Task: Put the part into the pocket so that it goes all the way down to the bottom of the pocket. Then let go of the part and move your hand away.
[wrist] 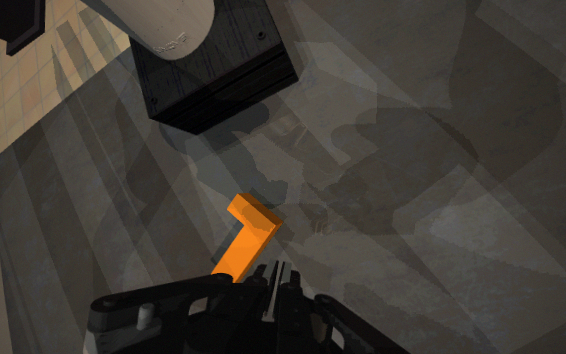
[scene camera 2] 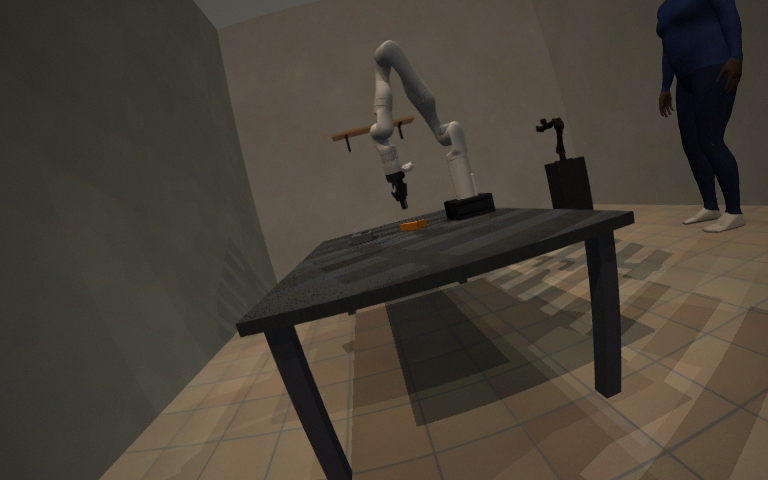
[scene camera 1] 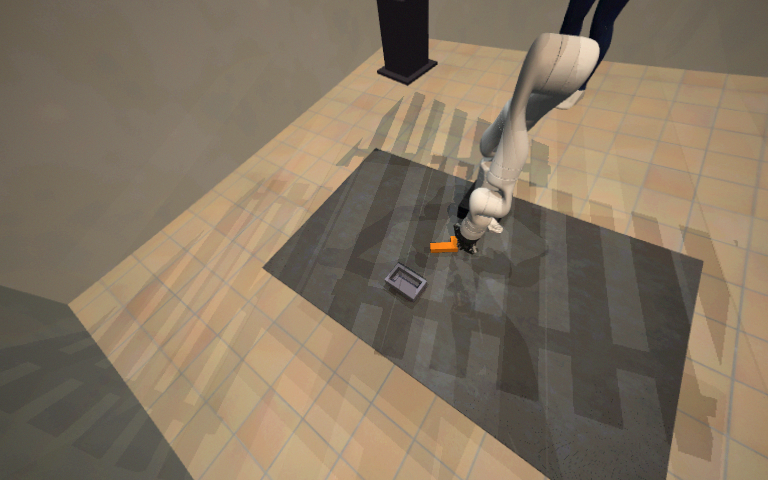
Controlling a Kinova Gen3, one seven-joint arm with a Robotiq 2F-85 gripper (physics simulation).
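Places are measured from the arm's base along level axes (x ahead, y left, z up), in millimetres.
Where they show: gripper, fingertip midpoint: (wrist: 279, 273) (scene camera 2: 405, 208) (scene camera 1: 459, 247); arm's base at its link origin: (wrist: 178, 20) (scene camera 2: 466, 197).
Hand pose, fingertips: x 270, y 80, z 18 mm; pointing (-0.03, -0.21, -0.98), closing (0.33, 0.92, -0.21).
Observation:
Each offset is from my fingertips to the top centre of the thing. Level surfaces: height alone.
An orange L-shaped part @(dx -12, dy -82, dz -67 mm) (scene camera 1: 444, 247) (scene camera 2: 413, 225) (wrist: 247, 247) lies flat on the dark table top. Its far end is hidden behind the gripper in the wrist view. A grey block with a recessed pocket @(dx +220, dy -82, dz -61 mm) (scene camera 1: 406, 281) (scene camera 2: 363, 237) stands on the table, apart from the part; the block does not show in the wrist view. My gripper (scene camera 2: 404, 207) (wrist: 279, 273) is shut with its fingertips together and nothing between them. It hangs above the table near the part, clear of it. In scene camera 1 the fingertips are hard to make out.
The arm's black base box (scene camera 2: 470, 206) (wrist: 215, 75) stands on the table @(dz -97 mm) (scene camera 1: 594, 339) (scene camera 2: 430, 271) behind the part. A black pedestal (scene camera 1: 405, 39) (scene camera 2: 569, 183) stands on the floor beyond the table. A person (scene camera 2: 702, 101) stands farther off at the right.

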